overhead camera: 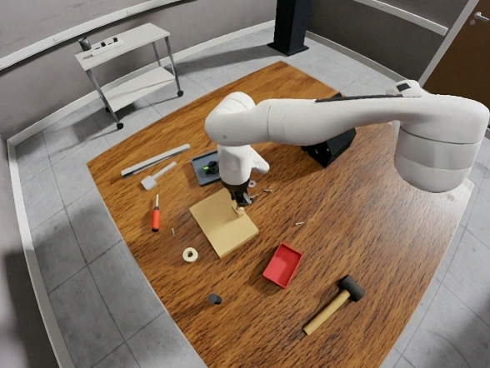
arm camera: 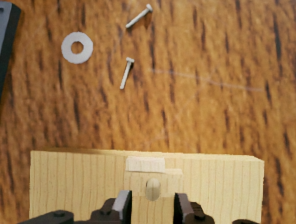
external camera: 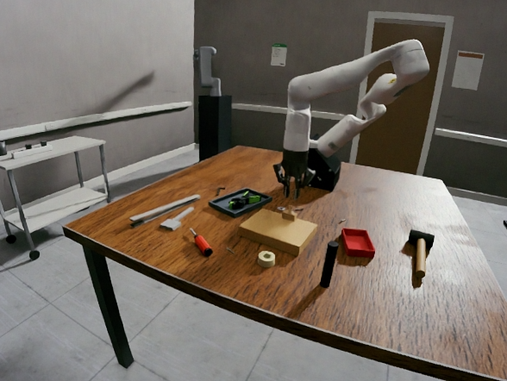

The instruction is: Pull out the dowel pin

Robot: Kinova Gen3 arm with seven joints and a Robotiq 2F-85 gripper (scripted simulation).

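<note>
Right now the grey tray is 22 cm to the right of my hand, 12 cm below it and 8 cm behind it. From my hand the other things lie so: wooden block: 8 cm below; then bench board: 10 cm below, 5 cm ahead, 1 cm to the right; then pale dowel pin: 7 cm below.
</note>
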